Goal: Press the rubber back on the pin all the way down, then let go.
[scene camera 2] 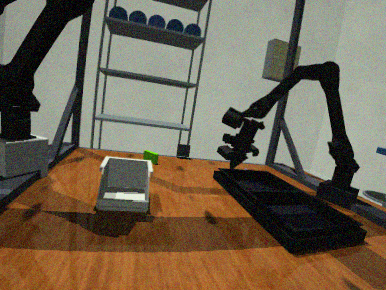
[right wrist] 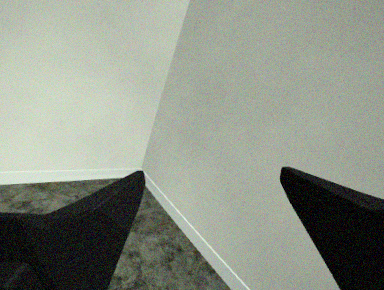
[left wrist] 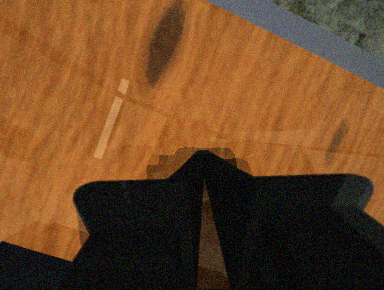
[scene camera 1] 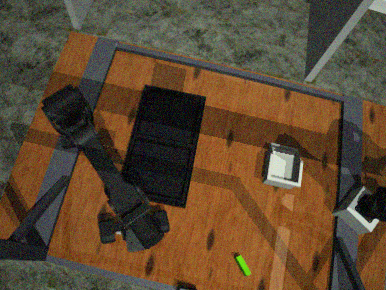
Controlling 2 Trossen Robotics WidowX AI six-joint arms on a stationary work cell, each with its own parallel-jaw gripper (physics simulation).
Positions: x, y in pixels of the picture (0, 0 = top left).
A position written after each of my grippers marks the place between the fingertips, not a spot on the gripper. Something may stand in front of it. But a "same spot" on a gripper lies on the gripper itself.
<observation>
my left gripper: scene camera 2; left wrist; scene camera 1 136, 238; not seen in the right wrist view (out of frame)
my right gripper: right wrist 212, 175; not seen in scene camera 2 (out of frame); not seen in the left wrist view (out of frame); not seen in scene camera 1 (out of frame)
same spot on my left gripper: (scene camera 2: 240, 157) = (left wrist: 230, 258)
</observation>
